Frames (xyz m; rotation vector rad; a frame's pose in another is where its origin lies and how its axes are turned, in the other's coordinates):
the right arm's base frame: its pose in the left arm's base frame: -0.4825 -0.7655 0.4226 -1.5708 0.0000 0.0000
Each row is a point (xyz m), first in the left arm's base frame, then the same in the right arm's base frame.
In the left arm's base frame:
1: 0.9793 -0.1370 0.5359
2: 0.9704 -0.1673 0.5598
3: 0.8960 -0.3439 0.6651
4: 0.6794 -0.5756 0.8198
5: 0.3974 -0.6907 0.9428
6: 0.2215 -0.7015 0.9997
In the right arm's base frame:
1: 1.4618 -0.1133 0.6285
2: 1.4529 -0.1372 0.5982
3: 1.3785 -0.2425 0.4216
4: 1.1619 -0.3972 0.1899
5: 0.8799 -0.5202 0.0748
6: 0.7040 -0.5771 0.0640

